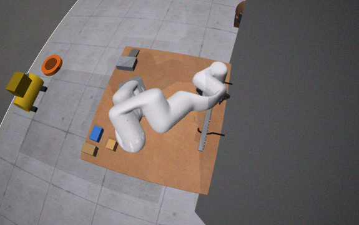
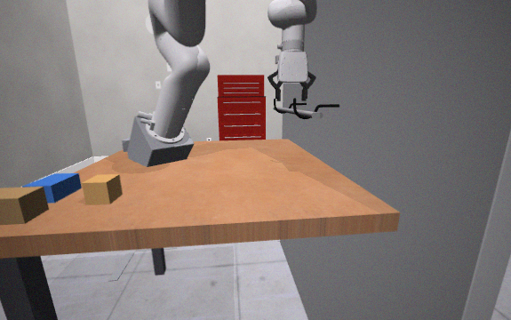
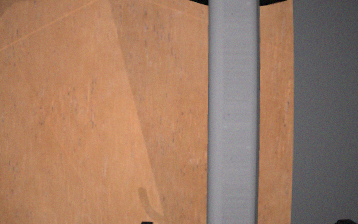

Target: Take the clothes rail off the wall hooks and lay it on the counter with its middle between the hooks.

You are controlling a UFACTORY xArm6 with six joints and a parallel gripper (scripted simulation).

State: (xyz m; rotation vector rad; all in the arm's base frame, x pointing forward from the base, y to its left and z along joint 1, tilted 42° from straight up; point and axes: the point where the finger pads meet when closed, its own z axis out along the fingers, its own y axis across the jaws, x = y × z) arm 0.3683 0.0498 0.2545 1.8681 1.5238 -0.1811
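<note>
The clothes rail lies 40 mm below my hand. From my hand the other things lie so: orange block 580 mm behind, 190 mm below, 150 mm to the right; then grey wall 210 mm above, 110 mm ahead, 50 mm to the right; then grey box 510 mm behind, 440 mm to the left, 190 mm below.
</note>
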